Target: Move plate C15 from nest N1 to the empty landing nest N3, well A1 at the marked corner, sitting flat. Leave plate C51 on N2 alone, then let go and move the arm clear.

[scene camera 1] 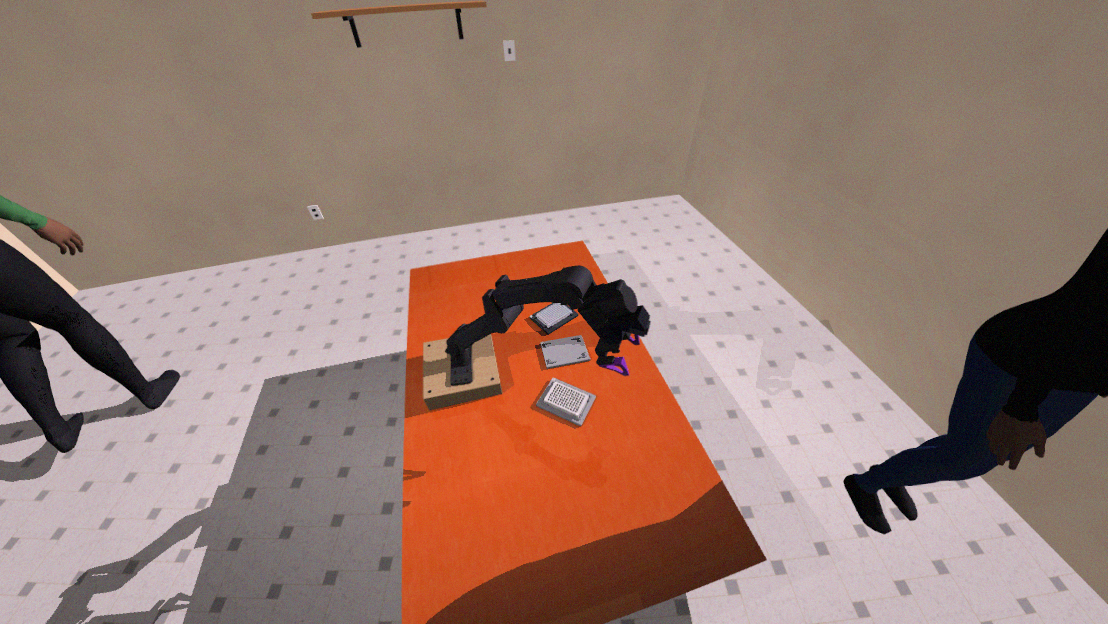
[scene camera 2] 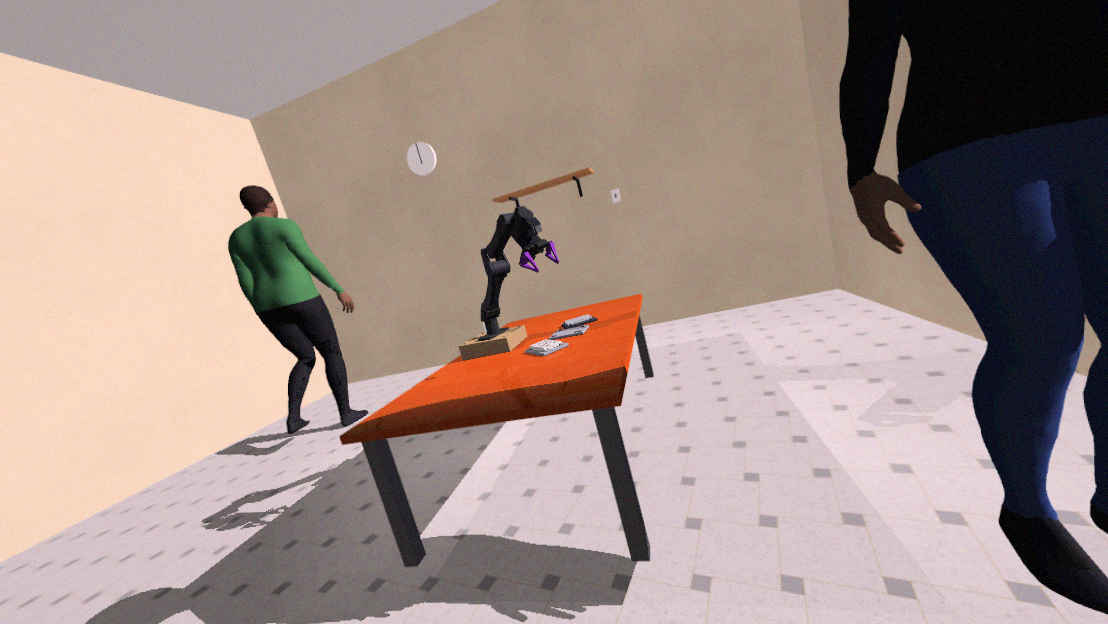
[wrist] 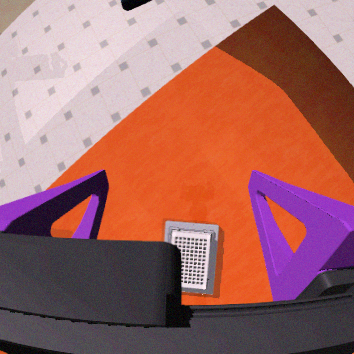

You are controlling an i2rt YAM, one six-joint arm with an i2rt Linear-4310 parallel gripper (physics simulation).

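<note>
My gripper (scene camera 1: 628, 356) (scene camera 2: 546, 265) (wrist: 178, 177) is open and empty, high above the table, with its purple fingers wide apart. A white plate with a grid of wells (scene camera 1: 567, 397) (scene camera 2: 547, 344) (wrist: 194, 260) sits on a grey nest (scene camera 1: 580, 419) (wrist: 214, 250), partly hidden by the gripper body in the wrist view. The middle nest (scene camera 1: 565, 352) (scene camera 2: 570, 332) holds no plate and has dark corner marks. Another pale plate (scene camera 1: 553, 314) (scene camera 2: 579, 319) sits on the far nest, beyond the middle one. The plate and nest labels and well A1 are too small to read.
The orange table (scene camera 1: 496, 496) (scene camera 2: 496, 387) (wrist: 165, 150) carries the arm's wooden base block (scene camera 1: 484, 377) (scene camera 2: 496, 342), beside the nests. A person in black and blue (scene camera 1: 1000, 387) (scene camera 2: 1000, 232) stands beyond the table's edge; another in green (scene camera 2: 275, 263) stands on the opposite side.
</note>
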